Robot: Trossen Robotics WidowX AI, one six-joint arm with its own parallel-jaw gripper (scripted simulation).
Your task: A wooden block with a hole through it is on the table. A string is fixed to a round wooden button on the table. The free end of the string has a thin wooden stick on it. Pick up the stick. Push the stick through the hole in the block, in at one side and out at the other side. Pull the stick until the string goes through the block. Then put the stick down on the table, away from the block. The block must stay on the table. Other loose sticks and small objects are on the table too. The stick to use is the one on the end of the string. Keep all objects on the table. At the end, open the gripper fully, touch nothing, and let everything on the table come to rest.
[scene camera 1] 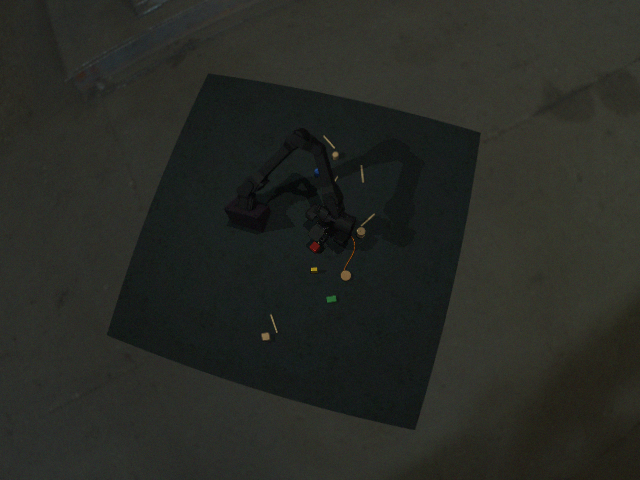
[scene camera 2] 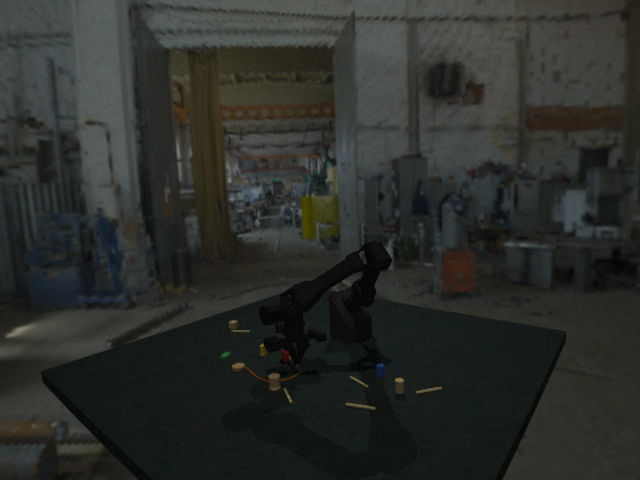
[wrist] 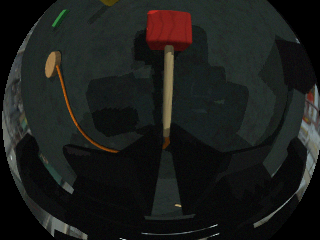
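Scene camera 2 has the gripper [scene camera 2: 296, 365] in it. Then in the wrist view you get the gripper [wrist: 166, 127] as well, and there's a red block [wrist: 176, 30] there too.
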